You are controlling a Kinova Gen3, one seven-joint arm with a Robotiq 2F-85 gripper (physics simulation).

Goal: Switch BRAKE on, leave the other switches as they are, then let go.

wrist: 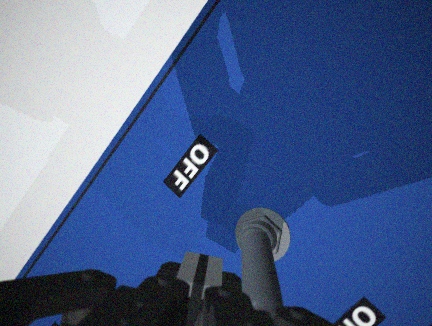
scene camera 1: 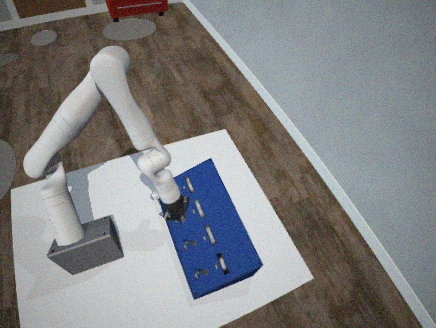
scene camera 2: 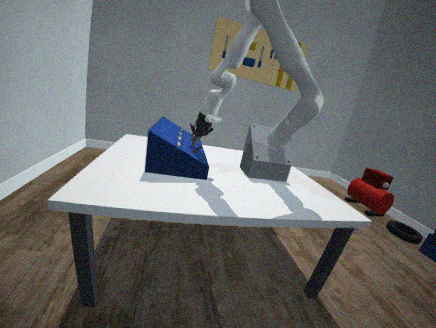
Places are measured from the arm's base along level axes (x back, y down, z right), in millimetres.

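Pixels of known places: gripper, between the fingertips: (wrist: 200,281) (scene camera 1: 182,220) (scene camera 2: 195,142); arm's base, origin of its link: (scene camera 1: 72,238) (scene camera 2: 275,139).
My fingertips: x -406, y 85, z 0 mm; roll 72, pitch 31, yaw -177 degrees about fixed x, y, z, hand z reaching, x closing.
Note:
For each thing: its top centre in the pictures, then the offset to it from my fingertips. "pt": a spot on its surface instead. Level surfaces: height alone.
- grey toggle lever, centre of its top: (wrist: 263,319) dy -33, dx -8, dz -22 mm
- OFF label, a spot on its surface: (wrist: 190,166) pt dy +32, dx +25, dz -21 mm
- white table, height of its surface: dy +107 mm
A blue sloped switch box (scene camera 1: 227,220) (scene camera 2: 175,157) (wrist: 120,200) stands on the white table. Its name plates are unreadable, so I cannot tell which switch is BRAKE. In the wrist view a grey toggle lever (wrist: 260,270) rises from a round nut, between an OFF label (wrist: 190,166) and a partly visible ON label (wrist: 361,317); its tip is hidden by the gripper. My gripper (scene camera 1: 182,218) (scene camera 2: 194,141) (wrist: 200,281) is shut and empty, low over the panel, with its fingertips close beside the lever on the OFF side. Contact is not clear.
Two more toggles, one (scene camera 1: 189,244) and another (scene camera 1: 201,273), stand farther along the panel toward its near end. The grey arm base block (scene camera 1: 87,247) (scene camera 2: 265,165) stands beside the box on the white table (scene camera 1: 145,295) (scene camera 2: 165,202).

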